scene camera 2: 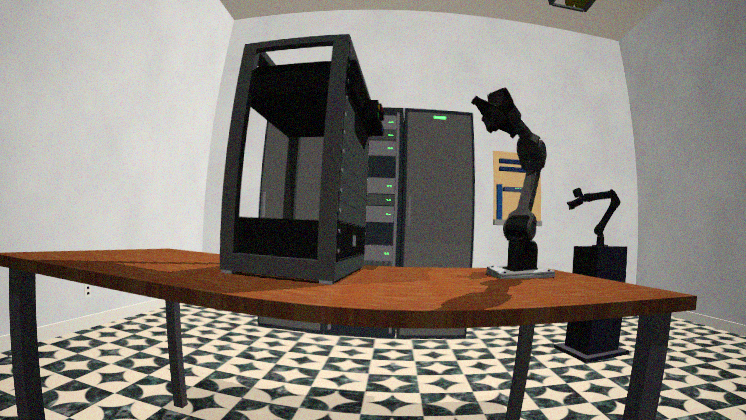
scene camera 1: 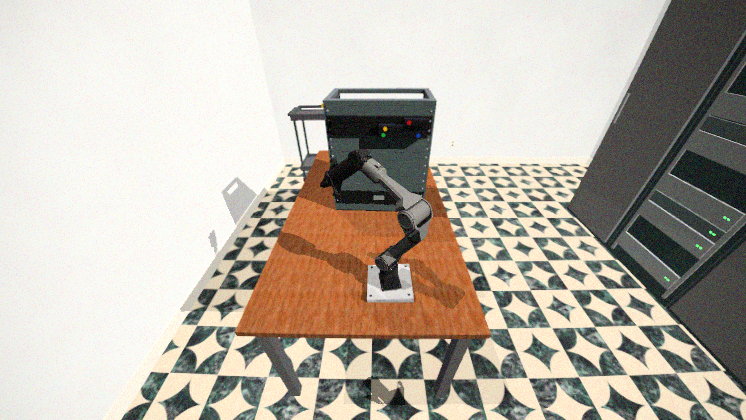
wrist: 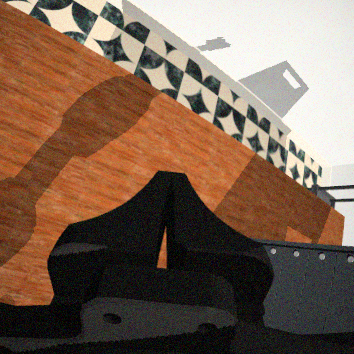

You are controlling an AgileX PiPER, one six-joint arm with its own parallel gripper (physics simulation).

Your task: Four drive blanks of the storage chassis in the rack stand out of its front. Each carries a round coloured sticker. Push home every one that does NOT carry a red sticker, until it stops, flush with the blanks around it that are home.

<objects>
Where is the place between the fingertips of my gripper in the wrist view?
At 169,189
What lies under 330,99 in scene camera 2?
A grey rack.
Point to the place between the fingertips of my gripper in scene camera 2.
At 491,129
</objects>
